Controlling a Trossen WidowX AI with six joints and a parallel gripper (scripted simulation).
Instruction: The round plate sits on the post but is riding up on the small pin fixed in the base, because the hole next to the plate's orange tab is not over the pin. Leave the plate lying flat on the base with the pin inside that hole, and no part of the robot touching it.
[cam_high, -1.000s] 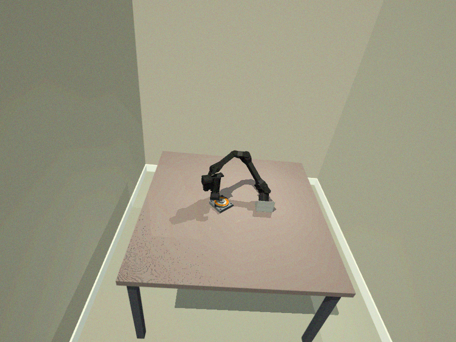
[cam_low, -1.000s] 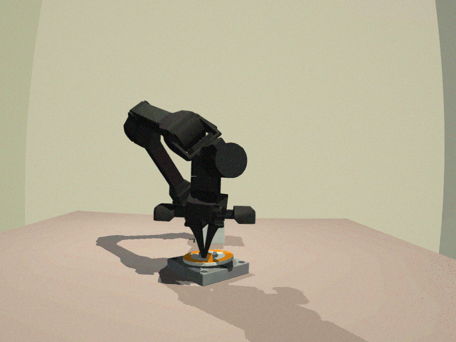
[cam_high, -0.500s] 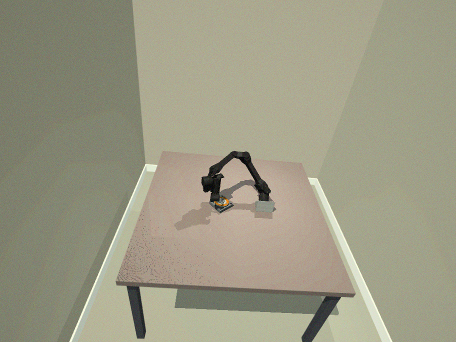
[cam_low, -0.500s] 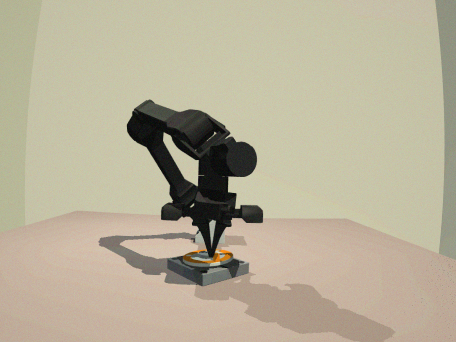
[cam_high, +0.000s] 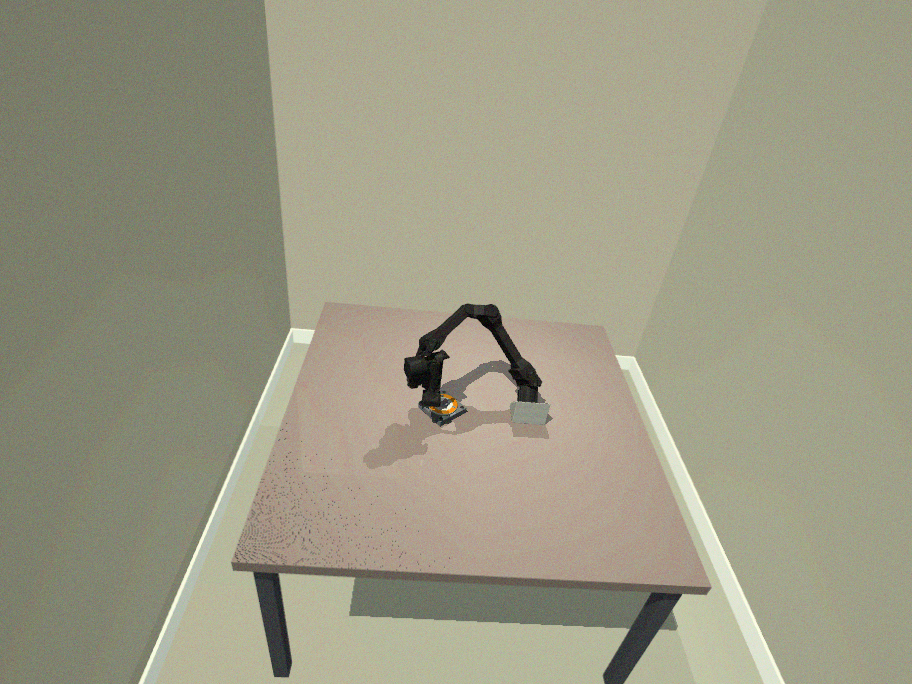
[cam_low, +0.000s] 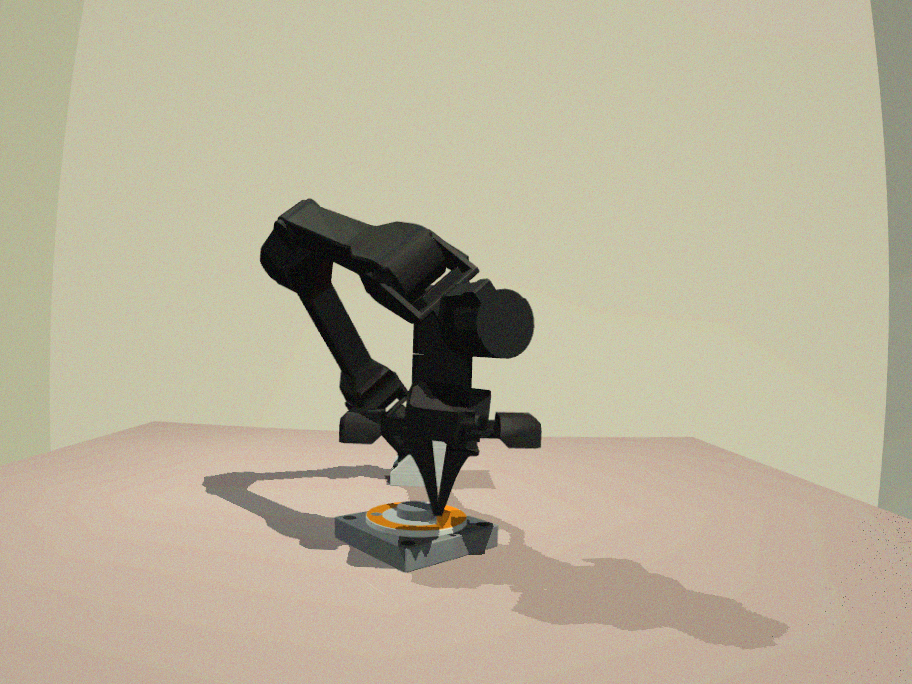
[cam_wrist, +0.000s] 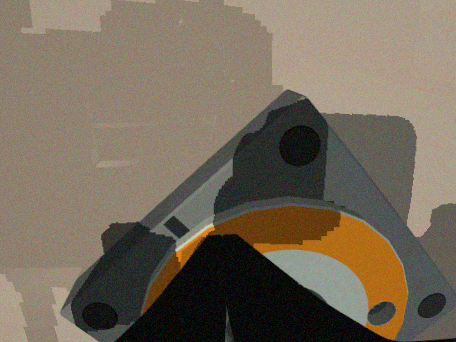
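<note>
The round plate is 30 mm behind my gripper tip, 10 mm to the right of it and 10 mm below it. The rest, counted from my gripper tip: square grey base 50 mm behind, 20 mm to the right, 20 mm below.
</note>
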